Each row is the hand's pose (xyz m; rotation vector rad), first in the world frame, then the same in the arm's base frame.
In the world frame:
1: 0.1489 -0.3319 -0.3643 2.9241 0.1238 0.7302
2: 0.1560 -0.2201 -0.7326 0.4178 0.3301 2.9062
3: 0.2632 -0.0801 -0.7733 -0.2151 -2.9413 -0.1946
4: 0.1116 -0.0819 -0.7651 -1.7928 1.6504 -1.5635
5: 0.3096 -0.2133 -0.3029 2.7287 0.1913 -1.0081
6: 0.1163 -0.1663 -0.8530 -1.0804 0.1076 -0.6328
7: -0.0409 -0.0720 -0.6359 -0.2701 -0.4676 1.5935
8: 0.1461 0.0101 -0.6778 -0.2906 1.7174 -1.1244
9: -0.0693 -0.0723 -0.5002 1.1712 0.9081 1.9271
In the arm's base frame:
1: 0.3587 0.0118 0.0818 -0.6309 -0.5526 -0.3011
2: 0.0422 0.0995 0.2827 -0.1231 1.7006 -0.9878
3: 0.0287 0.0286 0.4486 1.5524 -0.7759 -2.3635
4: -0.0480 -0.0113 0.3238 -0.7123 0.6745 0.7884
5: 0.4606 -0.0778 0.2406 -0.7782 -1.7382 -0.0525
6: -0.0894 0.1034 0.3229 1.0982 0.0237 0.7176
7: -0.0342 -0.1203 0.1566 -1.8607 2.1754 -1.0439
8: 0.0123 -0.1224 0.3598 0.1441 1.2910 1.7122
9: 0.0563 -0.1932 0.0809 -0.5574 0.7131 -1.5478

